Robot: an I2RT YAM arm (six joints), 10 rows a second.
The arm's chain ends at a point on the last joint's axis. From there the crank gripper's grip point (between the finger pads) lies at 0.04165 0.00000 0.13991 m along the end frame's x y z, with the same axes.
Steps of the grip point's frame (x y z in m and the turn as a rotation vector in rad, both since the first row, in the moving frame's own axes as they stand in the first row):
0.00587 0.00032 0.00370 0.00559 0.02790 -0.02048
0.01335 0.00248 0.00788 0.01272 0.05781 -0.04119
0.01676 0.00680 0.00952 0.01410 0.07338 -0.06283
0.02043 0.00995 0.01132 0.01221 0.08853 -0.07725
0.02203 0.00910 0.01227 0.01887 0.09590 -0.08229
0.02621 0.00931 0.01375 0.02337 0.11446 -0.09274
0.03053 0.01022 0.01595 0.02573 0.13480 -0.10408
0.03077 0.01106 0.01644 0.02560 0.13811 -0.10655
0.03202 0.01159 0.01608 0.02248 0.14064 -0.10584
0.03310 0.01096 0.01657 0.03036 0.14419 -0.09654
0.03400 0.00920 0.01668 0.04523 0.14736 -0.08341
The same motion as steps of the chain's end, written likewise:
0.00200 0.00199 0.00492 0.00559 0.02790 -0.02048
0.00541 0.00612 0.01054 0.01272 0.05781 -0.04119
0.00677 0.01168 0.01298 0.01410 0.07338 -0.06283
0.00843 0.01532 0.01558 0.01221 0.08853 -0.07725
0.00909 0.01566 0.01695 0.01887 0.09590 -0.08229
0.01086 0.01710 0.01950 0.02337 0.11446 -0.09274
0.01255 0.01902 0.02291 0.02573 0.13480 -0.10408
0.01237 0.01999 0.02360 0.02560 0.13811 -0.10655
0.01326 0.02008 0.02337 0.02248 0.14064 -0.10584
0.01386 0.02007 0.02412 0.03036 0.14419 -0.09654
0.01435 0.01967 0.02452 0.04523 0.14736 -0.08341

